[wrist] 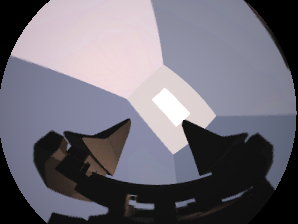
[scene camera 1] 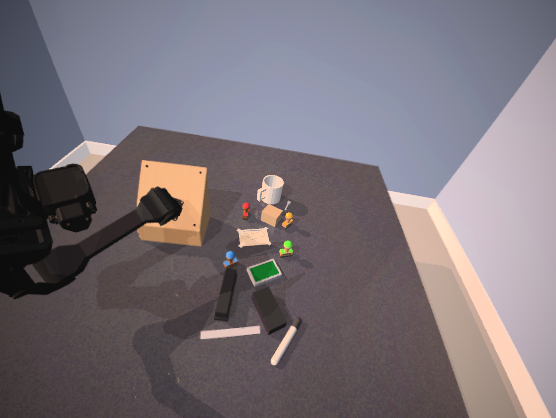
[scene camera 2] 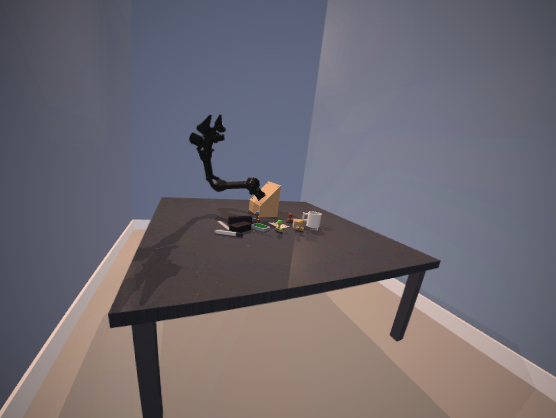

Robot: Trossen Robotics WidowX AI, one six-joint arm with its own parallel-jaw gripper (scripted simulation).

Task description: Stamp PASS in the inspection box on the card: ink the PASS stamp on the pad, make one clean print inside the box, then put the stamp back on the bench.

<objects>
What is my gripper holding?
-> Nothing.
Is my gripper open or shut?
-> Open.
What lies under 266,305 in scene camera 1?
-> A black box.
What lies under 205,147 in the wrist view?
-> My gripper.
</objects>
